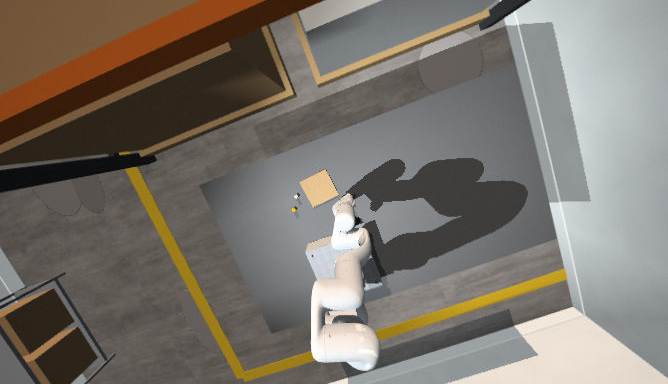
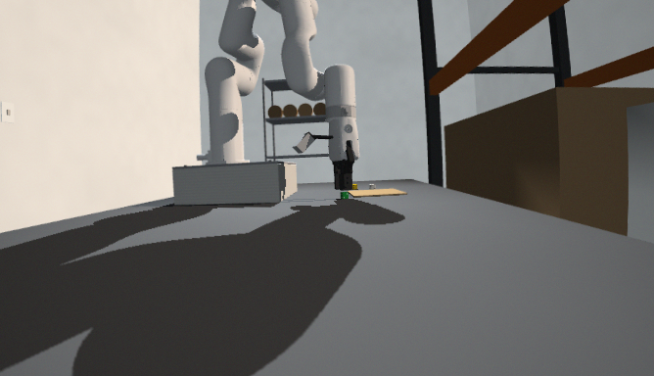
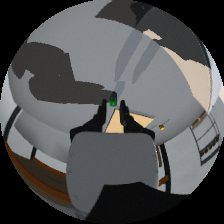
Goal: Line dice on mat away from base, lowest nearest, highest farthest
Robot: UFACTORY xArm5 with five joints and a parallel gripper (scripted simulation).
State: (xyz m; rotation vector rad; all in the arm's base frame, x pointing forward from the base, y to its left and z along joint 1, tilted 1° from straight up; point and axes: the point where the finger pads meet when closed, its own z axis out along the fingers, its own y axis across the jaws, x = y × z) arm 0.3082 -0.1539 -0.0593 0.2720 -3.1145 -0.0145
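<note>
The green die is 3 cm below my hand. From my hand the other things lie so: yellow die 8 cm ahead, 24 cm to the left, 3 cm below; then white die 13 cm ahead, 19 cm to the left, 3 cm below; then tan mat 10 cm ahead, 8 cm to the left, 4 cm below.
</note>
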